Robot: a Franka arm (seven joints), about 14 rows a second.
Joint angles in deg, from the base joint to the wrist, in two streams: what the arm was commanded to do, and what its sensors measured. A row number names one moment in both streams.
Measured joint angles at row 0:
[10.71, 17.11, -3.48, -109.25, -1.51, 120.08, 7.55]
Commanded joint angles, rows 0 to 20:
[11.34, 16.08, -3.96, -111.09, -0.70, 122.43, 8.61]
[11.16, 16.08, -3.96, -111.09, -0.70, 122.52, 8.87]
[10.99, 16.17, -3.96, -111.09, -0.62, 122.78, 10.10]
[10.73, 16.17, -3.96, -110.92, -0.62, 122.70, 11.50]
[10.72, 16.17, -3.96, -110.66, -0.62, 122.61, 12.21]
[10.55, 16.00, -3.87, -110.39, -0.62, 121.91, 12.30]
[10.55, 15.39, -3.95, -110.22, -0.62, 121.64, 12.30]
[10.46, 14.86, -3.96, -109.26, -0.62, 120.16, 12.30]
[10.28, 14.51, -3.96, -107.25, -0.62, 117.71, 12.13]
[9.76, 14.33, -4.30, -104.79, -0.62, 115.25, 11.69]
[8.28, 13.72, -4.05, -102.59, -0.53, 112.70, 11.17]
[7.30, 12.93, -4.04, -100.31, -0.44, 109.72, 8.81]
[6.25, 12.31, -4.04, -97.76, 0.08, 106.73, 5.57]
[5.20, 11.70, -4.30, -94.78, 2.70, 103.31, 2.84]
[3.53, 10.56, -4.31, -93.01, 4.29, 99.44, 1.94]
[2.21, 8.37, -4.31, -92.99, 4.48, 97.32, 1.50]
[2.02, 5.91, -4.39, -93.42, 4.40, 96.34, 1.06]
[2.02, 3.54, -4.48, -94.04, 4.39, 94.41, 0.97]
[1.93, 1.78, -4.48, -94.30, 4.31, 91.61, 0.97]
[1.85, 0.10, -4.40, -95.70, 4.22, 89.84, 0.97]
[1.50, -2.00, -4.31, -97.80, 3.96, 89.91, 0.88]
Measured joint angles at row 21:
[1.98, 2.26, -4.74, -93.19, 3.11, 90.96, 1.62]
